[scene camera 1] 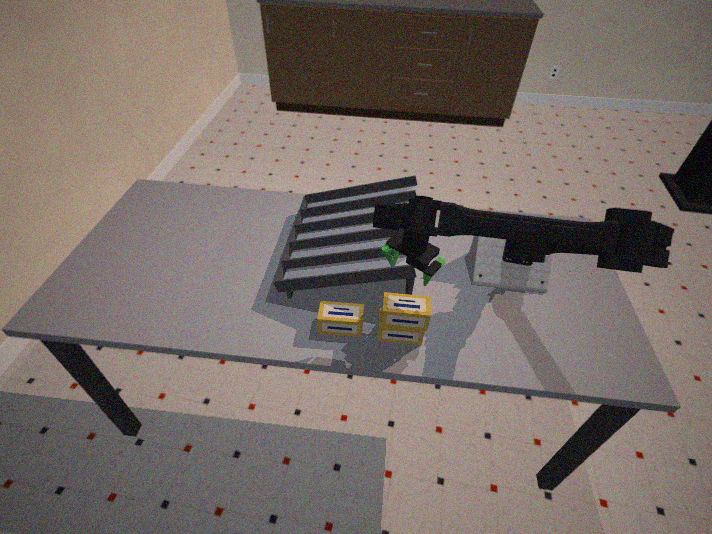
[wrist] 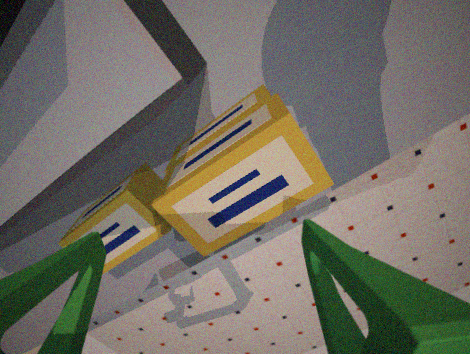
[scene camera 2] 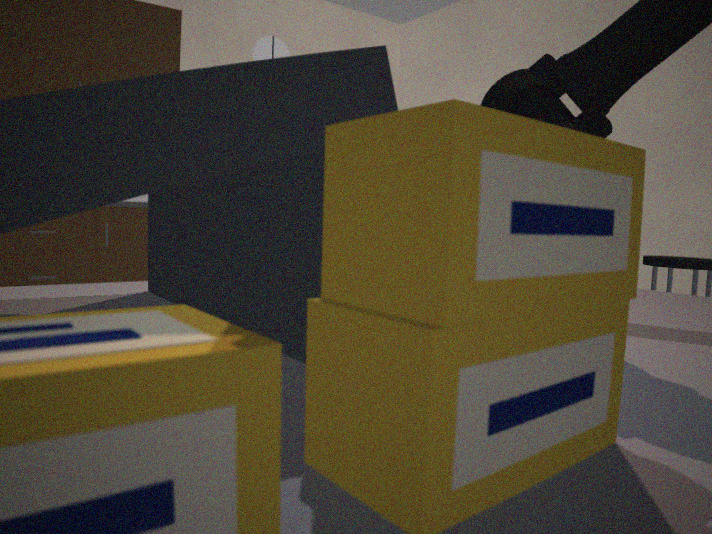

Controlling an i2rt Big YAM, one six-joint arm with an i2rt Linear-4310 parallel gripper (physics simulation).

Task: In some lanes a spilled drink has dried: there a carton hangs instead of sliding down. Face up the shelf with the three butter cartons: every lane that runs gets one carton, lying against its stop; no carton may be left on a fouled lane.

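Places are measured from the arm's base along level axes (x ahead, y left, z up), in metres.
Pixels of known places: gripper, fingertip midpoint: [scene camera 1: 409, 275] [wrist: 201, 236]; arm's base, origin of the base link: [scene camera 1: 519, 244].
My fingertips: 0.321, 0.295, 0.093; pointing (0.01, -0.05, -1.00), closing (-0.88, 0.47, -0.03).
Note:
For each thing: its top centre in the pictures, then the offset to it from my fingertips, as dx, dy, dz. Level surfaces: height alone.
- upper carton, middle of its top: [scene camera 2: 498, 135] [wrist: 240, 195] [scene camera 1: 406, 303] -0.005, +0.030, -0.073
- lower carton, middle of its top: [scene camera 2: 481, 297] [wrist: 234, 163] [scene camera 1: 401, 318] +0.001, +0.031, -0.137
- third carton, middle of its top: [wrist: 111, 237] [scene camera 1: 341, 311] +0.166, +0.039, -0.137
- grey table, its level: dz -0.202
The dark shelf [scene camera 1: 345, 278] [scene camera 2: 230, 143] [wrist: 125, 145] has several sloped lanes between dark rails. Parts of the lanes are hidden by the arm in scene camera 1; no carton shows on the parts in view. Two yellow butter cartons are stacked near the shelf's right front corner: the upper carton [scene camera 1: 406, 304] [scene camera 2: 391, 212] [wrist: 245, 195] lies flat on the lower carton [scene camera 1: 400, 335] [scene camera 2: 379, 396] [wrist: 217, 125]. The third carton [scene camera 1: 339, 319] [scene camera 2: 115, 396] [wrist: 125, 220] lies flat on the table left of them. My gripper [scene camera 1: 409, 274] [wrist: 201, 236] is open and empty, tilted, above the stack.
The grey table [scene camera 1: 172, 258] carries everything; its front edge is close to the cartons. The arm's pale base plate [scene camera 1: 508, 281] is right of the shelf. The arm reaches left over the shelf's right end. A brown cabinet [scene camera 1: 368, 63] stands at the back wall.

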